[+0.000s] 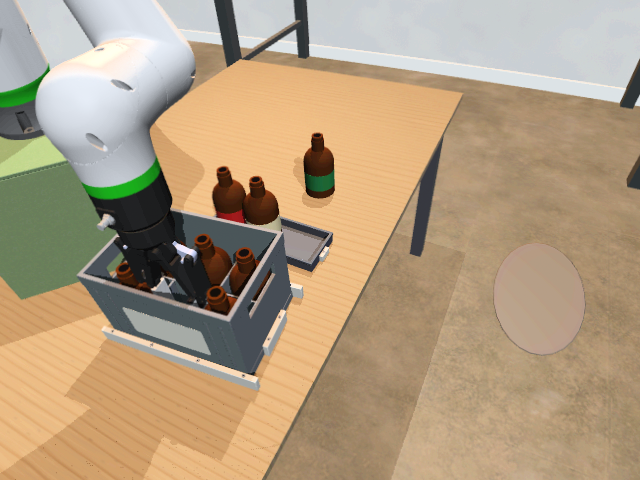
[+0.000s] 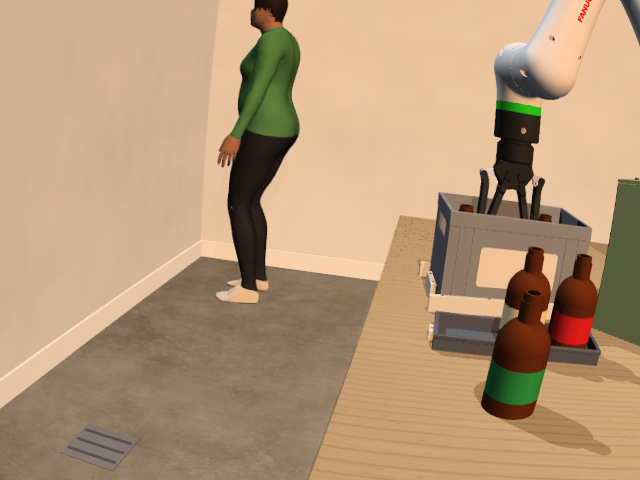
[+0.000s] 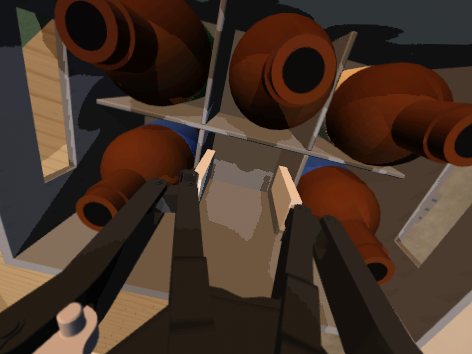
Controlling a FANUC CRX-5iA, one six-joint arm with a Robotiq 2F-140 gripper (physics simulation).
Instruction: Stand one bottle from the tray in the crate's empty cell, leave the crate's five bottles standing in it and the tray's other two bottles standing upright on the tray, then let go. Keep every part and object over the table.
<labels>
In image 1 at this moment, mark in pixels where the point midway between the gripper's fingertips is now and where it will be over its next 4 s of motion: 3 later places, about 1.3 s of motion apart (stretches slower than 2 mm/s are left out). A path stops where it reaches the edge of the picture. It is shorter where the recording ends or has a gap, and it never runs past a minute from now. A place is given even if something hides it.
The gripper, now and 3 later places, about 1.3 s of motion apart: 187,312; 185,312; 187,312; 158,252
</labels>
